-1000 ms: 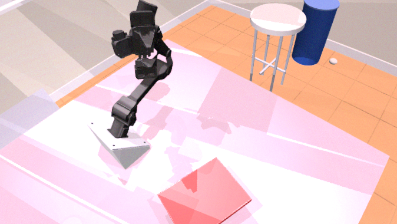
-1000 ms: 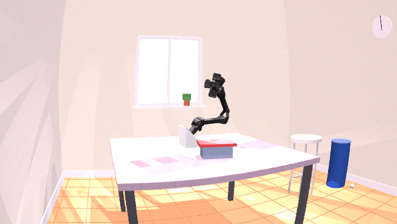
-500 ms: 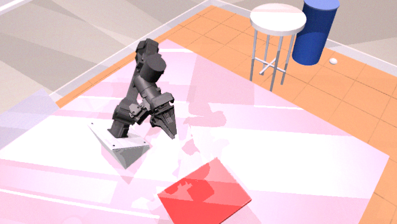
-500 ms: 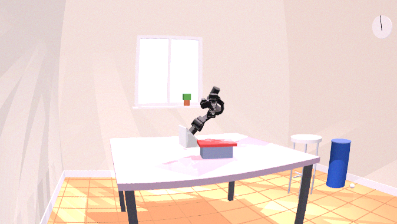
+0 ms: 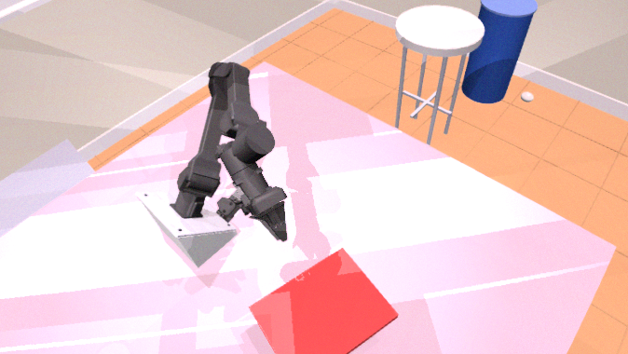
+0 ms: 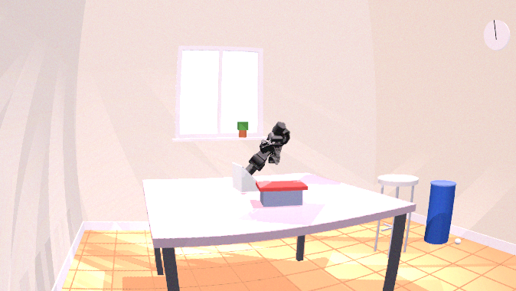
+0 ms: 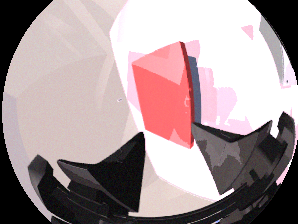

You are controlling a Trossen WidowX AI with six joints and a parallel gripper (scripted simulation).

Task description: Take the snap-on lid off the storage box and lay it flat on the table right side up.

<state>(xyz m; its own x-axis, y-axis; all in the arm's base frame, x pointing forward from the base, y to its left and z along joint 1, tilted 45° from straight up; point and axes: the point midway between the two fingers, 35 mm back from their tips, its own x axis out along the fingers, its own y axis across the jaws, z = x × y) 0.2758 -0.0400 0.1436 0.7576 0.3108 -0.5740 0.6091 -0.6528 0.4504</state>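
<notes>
Now: gripper tip 12 cm short of the red lid, 11 cm above it and 3 cm to the left of it. The rest, counted from my gripper tip: grey-blue storage box 15 cm below, 12 cm ahead, 3 cm to the right.
</notes>
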